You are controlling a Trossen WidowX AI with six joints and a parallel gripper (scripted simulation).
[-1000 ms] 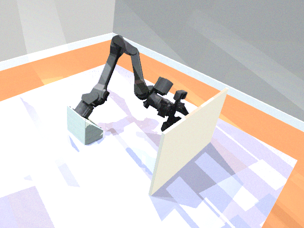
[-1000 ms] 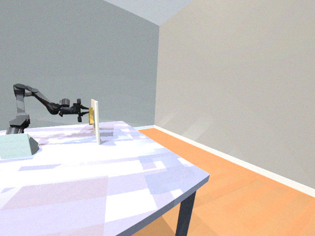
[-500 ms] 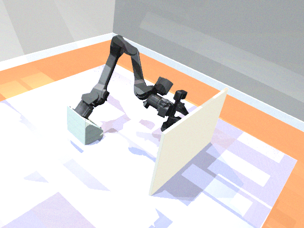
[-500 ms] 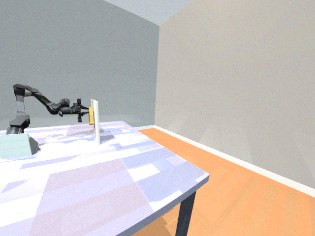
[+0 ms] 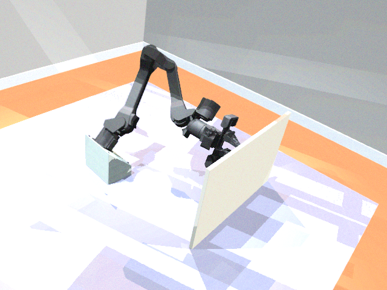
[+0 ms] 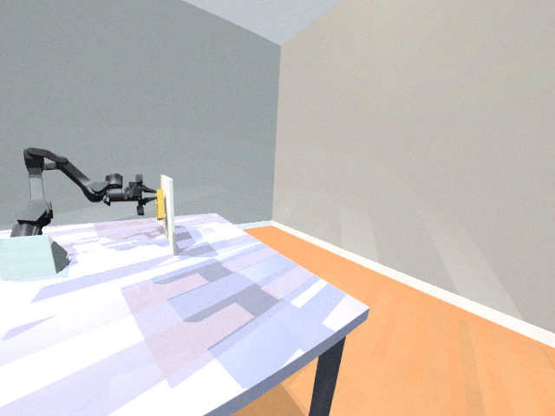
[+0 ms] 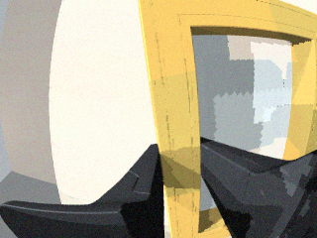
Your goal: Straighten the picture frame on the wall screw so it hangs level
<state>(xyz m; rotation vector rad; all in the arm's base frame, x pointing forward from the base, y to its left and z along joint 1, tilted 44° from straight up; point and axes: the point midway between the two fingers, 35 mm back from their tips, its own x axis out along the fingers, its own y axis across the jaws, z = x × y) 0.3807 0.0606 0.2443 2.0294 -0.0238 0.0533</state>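
The picture frame is 10 mm to the right of my gripper tip and 50 mm below it. From my gripper tip the other things lie so: cream wall panel (20 mm ahead, 10 mm to the right, 70 mm below).
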